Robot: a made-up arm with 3 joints. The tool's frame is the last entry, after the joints. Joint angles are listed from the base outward.
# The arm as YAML. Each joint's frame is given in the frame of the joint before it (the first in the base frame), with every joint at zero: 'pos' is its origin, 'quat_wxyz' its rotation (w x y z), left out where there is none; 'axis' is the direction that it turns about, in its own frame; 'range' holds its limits. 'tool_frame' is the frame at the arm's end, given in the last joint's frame.
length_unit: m
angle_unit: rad
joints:
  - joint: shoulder
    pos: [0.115, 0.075, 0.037]
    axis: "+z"
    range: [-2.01, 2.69]
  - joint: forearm
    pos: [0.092, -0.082, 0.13]
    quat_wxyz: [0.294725, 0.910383, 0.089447, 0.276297]
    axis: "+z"
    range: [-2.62, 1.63]
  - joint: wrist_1
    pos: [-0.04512, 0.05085, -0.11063]
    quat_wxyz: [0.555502, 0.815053, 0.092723, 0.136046]
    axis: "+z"
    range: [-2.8, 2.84]
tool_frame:
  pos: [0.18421, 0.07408, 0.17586]
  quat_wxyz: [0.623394, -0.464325, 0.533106, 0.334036]
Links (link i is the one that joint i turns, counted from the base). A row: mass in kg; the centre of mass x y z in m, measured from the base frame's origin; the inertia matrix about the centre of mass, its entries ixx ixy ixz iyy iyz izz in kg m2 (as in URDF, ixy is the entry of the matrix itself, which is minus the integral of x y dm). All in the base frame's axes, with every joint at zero. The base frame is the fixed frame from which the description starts. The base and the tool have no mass.
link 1: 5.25; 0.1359 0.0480 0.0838; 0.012 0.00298 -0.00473 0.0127 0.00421 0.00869
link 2: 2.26; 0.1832 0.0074 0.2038; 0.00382 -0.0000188 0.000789 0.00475 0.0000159 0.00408
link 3: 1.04; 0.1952 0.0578 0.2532; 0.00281 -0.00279 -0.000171 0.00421 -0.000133 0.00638
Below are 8 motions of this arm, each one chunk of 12 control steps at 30 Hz.
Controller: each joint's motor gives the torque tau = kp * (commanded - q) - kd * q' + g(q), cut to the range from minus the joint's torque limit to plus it. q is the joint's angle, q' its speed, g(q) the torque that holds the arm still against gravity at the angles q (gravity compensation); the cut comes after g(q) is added. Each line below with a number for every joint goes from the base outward.
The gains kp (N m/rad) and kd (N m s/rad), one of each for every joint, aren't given. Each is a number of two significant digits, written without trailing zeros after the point. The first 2 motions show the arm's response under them.
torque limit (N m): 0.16 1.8 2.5
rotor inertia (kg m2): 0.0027 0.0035 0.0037
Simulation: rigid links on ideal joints. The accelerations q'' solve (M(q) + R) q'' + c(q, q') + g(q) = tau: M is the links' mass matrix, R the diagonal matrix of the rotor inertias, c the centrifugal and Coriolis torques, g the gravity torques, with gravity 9.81 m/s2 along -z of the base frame. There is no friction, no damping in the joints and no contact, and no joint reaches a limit. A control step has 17 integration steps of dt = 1/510 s. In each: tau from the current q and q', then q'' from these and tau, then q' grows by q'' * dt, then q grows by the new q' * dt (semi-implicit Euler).
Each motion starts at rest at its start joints. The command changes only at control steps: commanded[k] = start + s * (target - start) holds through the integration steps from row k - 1 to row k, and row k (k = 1, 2, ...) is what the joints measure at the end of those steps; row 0 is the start. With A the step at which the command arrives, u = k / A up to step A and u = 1 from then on. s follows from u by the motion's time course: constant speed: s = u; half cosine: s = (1 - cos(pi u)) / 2; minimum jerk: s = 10 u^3 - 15 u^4 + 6 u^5; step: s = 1 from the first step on.
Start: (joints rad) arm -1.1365 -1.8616 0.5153
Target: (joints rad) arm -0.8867 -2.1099 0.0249
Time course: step
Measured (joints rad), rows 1 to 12:
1: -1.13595 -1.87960 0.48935
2: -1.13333 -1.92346 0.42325
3: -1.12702 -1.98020 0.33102
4: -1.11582 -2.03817 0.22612
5: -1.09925 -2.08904 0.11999
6: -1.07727 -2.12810 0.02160
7: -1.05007 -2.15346 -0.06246
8: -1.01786 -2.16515 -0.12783
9: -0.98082 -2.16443 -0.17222
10: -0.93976 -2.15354 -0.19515
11: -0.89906 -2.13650 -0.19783
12: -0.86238 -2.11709 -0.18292
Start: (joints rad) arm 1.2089 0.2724 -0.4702
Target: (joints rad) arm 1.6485 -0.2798 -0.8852
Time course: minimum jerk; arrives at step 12
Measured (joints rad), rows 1 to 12:
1: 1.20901 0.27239 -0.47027
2: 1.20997 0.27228 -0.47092
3: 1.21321 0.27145 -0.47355
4: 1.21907 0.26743 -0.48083
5: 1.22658 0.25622 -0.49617
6: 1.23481 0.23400 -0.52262
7: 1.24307 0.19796 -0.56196
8: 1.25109 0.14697 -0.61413
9: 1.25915 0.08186 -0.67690
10: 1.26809 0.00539 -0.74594
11: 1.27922 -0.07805 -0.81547
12: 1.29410 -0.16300 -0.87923
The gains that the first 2 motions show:
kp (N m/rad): 4.8 0.75 1
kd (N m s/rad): 0.22 0.044 0.053
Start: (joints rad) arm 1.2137 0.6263 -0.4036
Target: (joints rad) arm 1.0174 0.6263 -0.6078
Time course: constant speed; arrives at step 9
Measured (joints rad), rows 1 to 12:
1: 1.21233 0.62520 -0.40462
2: 1.20764 0.62160 -0.40827
3: 1.19893 0.61525 -0.41562
4: 1.18624 0.60662 -0.42726
5: 1.16968 0.59647 -0.44337
6: 1.14942 0.58564 -0.46375
7: 1.12558 0.57502 -0.48790
8: 1.09834 0.56551 -0.51511
9: 1.06829 0.55815 -0.54448
10: 1.03801 0.55515 -0.57398
11: 1.01098 0.55879 -0.60105
12: 0.98879 0.56940 -0.62397

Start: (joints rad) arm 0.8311 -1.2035 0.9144
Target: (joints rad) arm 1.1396 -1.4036 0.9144
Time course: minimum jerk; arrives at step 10
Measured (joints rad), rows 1 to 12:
1: 0.83125 -1.20349 0.91444
2: 0.83254 -1.20345 0.91478
3: 0.83668 -1.20375 0.91561
4: 0.84447 -1.20592 0.91636
5: 0.85565 -1.21212 0.91598
6: 0.87004 -1.22401 0.91391
7: 0.88760 -1.24222 0.91021
8: 0.90843 -1.26617 0.90566
9: 0.93277 -1.29415 0.90151
10: 0.96090 -1.32375 0.89915
11: 0.99306 -1.35263 0.89966
12: 1.02938 -1.37895 0.90353

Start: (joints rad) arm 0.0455 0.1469 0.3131
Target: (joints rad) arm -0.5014 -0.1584 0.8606
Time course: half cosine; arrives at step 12
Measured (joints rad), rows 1 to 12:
1: 0.04498 0.14646 0.31329
2: 0.04212 0.14412 0.31441
3: 0.03575 0.13908 0.31854
4: 0.02577 0.13136 0.32864
5: 0.01220 0.12091 0.34767
6: -0.00497 0.10746 0.37801
7: -0.02579 0.09057 0.42107
8: -0.05031 0.06972 0.47692
9: -0.07863 0.04437 0.54418
10: -0.11081 0.01408 0.62000
11: -0.14693 -0.02143 0.70024
12: -0.18707 -0.06209 0.77978

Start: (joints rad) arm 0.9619 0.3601 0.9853
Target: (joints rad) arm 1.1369 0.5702 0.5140
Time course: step
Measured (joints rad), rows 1 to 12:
1: 0.96448 0.35852 0.96605
2: 0.97185 0.35696 0.91600
3: 0.98393 0.36010 0.84429
4: 1.00076 0.37232 0.76033
5: 1.02259 0.39650 0.67257
6: 1.04964 0.43336 0.58777
7: 1.08170 0.48118 0.51074
8: 1.11588 0.53496 0.44429
9: 1.14796 0.58844 0.39018
10: 1.17592 0.63753 0.34975
11: 1.19888 0.67953 0.32371
12: 1.21613 0.71234 0.31190

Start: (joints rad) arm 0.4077 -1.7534 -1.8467
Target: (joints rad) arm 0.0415 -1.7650 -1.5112
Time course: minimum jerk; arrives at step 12
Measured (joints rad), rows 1 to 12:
1: 0.40759 -1.75346 -1.84666
2: 0.40666 -1.75391 -1.84634
3: 0.40315 -1.75554 -1.84503
4: 0.39610 -1.75849 -1.84104
5: 0.38554 -1.76228 -1.83200
6: 0.37173 -1.76638 -1.81554
7: 0.35482 -1.77037 -1.78994
8: 0.33488 -1.77406 -1.75456
9: 0.31185 -1.77743 -1.71014
10: 0.28553 -1.78062 -1.65884
11: 0.25567 -1.78387 -1.60397
12: 0.22197 -1.78743 -1.54947

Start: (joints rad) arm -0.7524 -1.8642 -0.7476
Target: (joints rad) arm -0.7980 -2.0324 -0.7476
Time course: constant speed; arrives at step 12
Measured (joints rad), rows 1 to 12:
1: -0.75273 -1.86477 -0.74771
2: -0.75386 -1.86683 -0.74807
3: -0.75609 -1.87099 -0.74875
4: -0.75947 -1.87759 -0.74969
5: -0.76389 -1.88670 -0.75079
6: -0.76911 -1.89820 -0.75191
7: -0.77480 -1.91179 -0.75288
8: -0.78063 -1.92710 -0.75356
9: -0.78629 -1.94374 -0.75384
10: -0.79153 -1.96130 -0.75369
11: -0.79620 -1.97945 -0.75310
12: -0.80024 -1.99791 -0.75213

